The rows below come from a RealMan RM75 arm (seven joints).
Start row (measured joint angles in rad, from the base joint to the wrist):
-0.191, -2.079, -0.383, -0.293, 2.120, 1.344, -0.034
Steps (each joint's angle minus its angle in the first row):
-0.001, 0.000, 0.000, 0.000, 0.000, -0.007, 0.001
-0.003, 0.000, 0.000, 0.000, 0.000, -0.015, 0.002
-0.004, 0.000, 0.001, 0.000, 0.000, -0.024, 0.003
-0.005, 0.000, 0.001, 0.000, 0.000, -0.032, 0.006
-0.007, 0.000, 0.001, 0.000, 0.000, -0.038, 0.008
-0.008, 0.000, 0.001, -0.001, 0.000, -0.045, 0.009
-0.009, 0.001, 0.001, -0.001, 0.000, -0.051, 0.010
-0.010, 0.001, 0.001, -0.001, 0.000, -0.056, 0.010
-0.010, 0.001, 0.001, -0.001, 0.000, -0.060, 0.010
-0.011, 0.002, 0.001, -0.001, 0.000, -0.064, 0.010
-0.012, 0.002, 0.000, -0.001, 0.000, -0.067, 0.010
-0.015, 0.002, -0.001, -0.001, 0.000, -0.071, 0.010
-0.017, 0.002, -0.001, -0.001, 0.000, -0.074, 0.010
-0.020, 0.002, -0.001, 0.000, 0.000, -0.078, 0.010
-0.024, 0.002, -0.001, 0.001, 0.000, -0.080, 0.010
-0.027, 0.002, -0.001, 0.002, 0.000, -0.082, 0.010
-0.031, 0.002, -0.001, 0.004, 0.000, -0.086, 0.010
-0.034, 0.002, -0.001, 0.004, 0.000, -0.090, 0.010
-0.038, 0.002, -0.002, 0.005, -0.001, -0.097, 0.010
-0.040, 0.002, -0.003, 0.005, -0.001, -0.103, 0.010
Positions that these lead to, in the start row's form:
-0.192, -2.079, -0.383, -0.293, 2.120, 1.337, -0.033
-0.194, -2.079, -0.383, -0.293, 2.120, 1.329, -0.032
-0.195, -2.079, -0.382, -0.293, 2.120, 1.320, -0.031
-0.196, -2.079, -0.382, -0.293, 2.120, 1.312, -0.028
-0.198, -2.079, -0.382, -0.293, 2.120, 1.306, -0.026
-0.199, -2.079, -0.382, -0.294, 2.120, 1.299, -0.025
-0.200, -2.078, -0.382, -0.294, 2.120, 1.293, -0.024
-0.201, -2.078, -0.382, -0.294, 2.120, 1.288, -0.024
-0.201, -2.078, -0.382, -0.294, 2.120, 1.284, -0.024
-0.202, -2.077, -0.382, -0.294, 2.120, 1.280, -0.024
-0.203, -2.077, -0.383, -0.294, 2.120, 1.277, -0.024
-0.206, -2.077, -0.384, -0.294, 2.120, 1.273, -0.024
-0.208, -2.077, -0.384, -0.294, 2.120, 1.270, -0.024
-0.211, -2.077, -0.384, -0.293, 2.120, 1.266, -0.024
-0.215, -2.077, -0.384, -0.292, 2.120, 1.264, -0.024
-0.218, -2.077, -0.384, -0.291, 2.120, 1.262, -0.024
-0.222, -2.077, -0.384, -0.289, 2.120, 1.258, -0.024
-0.225, -2.077, -0.384, -0.289, 2.120, 1.254, -0.024
-0.229, -2.077, -0.385, -0.288, 2.119, 1.247, -0.024
-0.231, -2.077, -0.386, -0.288, 2.119, 1.241, -0.024

